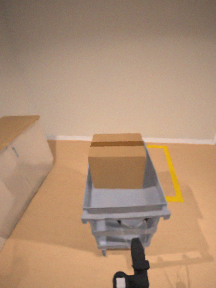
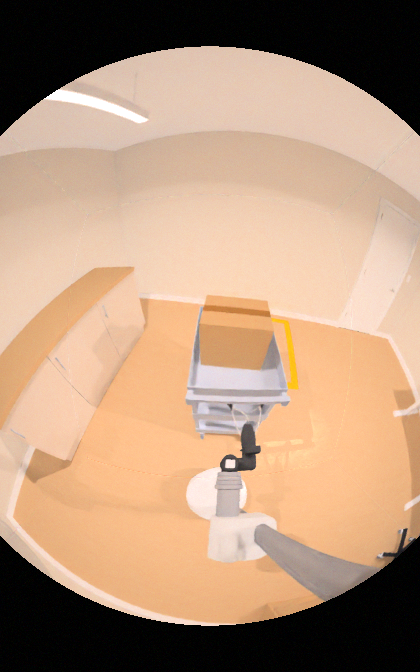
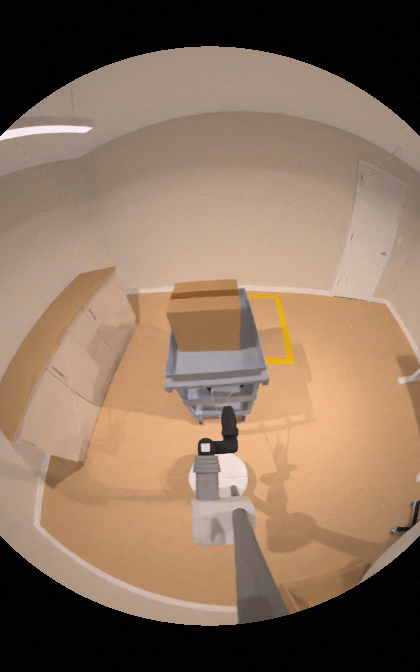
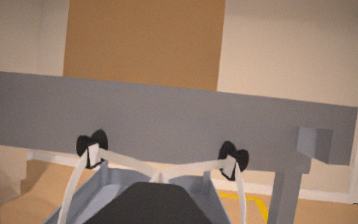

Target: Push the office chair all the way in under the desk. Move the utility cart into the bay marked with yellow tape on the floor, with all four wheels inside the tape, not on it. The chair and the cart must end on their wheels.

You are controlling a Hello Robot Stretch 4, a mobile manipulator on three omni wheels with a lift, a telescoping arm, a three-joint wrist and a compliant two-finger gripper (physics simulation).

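Places are measured from the robot's base along level axes (x up, y back, z right), in centimetres.
Pixels of known places: gripper, between the fingertips: point(image 4: 164, 148).
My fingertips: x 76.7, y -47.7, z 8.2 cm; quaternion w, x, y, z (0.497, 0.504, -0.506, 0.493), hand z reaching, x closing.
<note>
Behind a point stands the place of what it marks.
The grey utility cart point(image 1: 120, 197) @[x 76.6, y -58.8, z 2.5 cm] point(image 2: 232, 378) point(image 3: 215, 361) point(image 4: 50, 110) @[x 79.7, y -48.5, z -6.1 cm] stands upright ahead, carrying a cardboard box point(image 1: 118, 167) @[x 96.5, y -65.2, z 2.0 cm] point(image 2: 235, 340) point(image 3: 207, 322) point(image 4: 145, 45) @[x 92.2, y -65.2, z 2.2 cm]. The yellow tape point(image 1: 172, 172) @[x -2.7, y -146.0, z 85.0 cm] point(image 2: 292, 352) point(image 3: 285, 330) point(image 4: 245, 198) @[x -2.8, y -208.8, z 82.4 cm] shows to its right; the cart hides the bay's left part, and most wheels are hidden. My gripper point(image 1: 133, 222) point(image 2: 246, 407) point(image 3: 225, 389) point(image 4: 164, 148) @[x 76.7, y -47.7, z 8.2 cm] is open and empty at the cart's near end, fingertips at the end panel; contact is unclear. Part of the office chair's black base point(image 2: 402, 542) point(image 3: 414, 520) shows at lower right. White desk feet point(image 2: 407, 411) point(image 3: 410, 380) show at the right edge.
A long low cabinet point(image 1: 25, 175) point(image 2: 95, 350) point(image 3: 80, 360) with a wooden top stands to the left. The back wall point(image 1: 120, 75) @[x 117.4, y -234.0, z 16.4 cm] rises behind the cart and bay. A door point(image 2: 382, 270) point(image 3: 372, 235) is at the right. Part of a brown object point(image 3: 330, 585) shows at bottom right.
</note>
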